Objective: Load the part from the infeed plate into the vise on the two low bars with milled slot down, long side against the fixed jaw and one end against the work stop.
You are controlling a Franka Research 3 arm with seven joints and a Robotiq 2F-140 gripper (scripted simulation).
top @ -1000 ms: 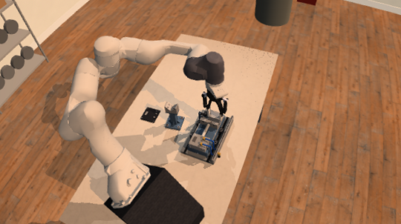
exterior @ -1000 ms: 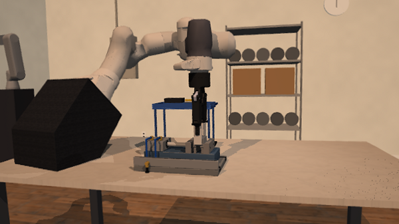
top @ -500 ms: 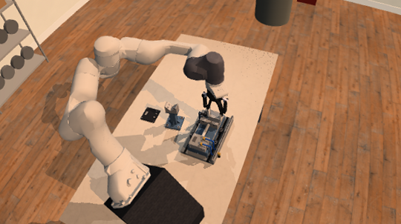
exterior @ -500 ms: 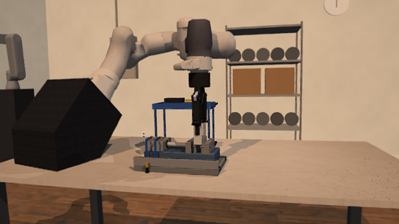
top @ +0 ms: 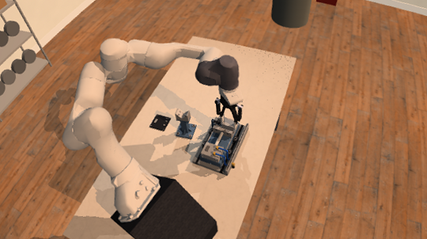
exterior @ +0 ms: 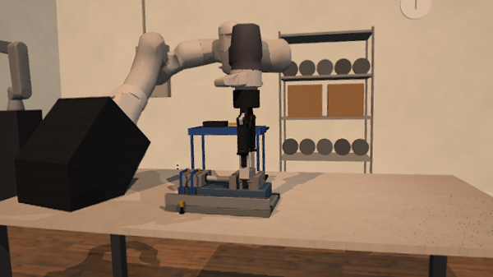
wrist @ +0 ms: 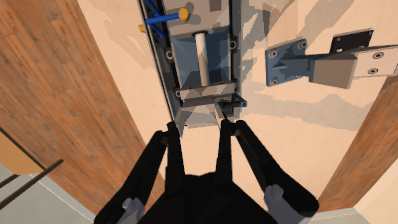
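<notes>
The part lies 3 cm below my hand. The rest, counted from my hand: vise: 7 cm behind, 3 cm to the left, 8 cm below; then dark infeed plate: 3 cm behind, 39 cm to the left, 12 cm below.
</notes>
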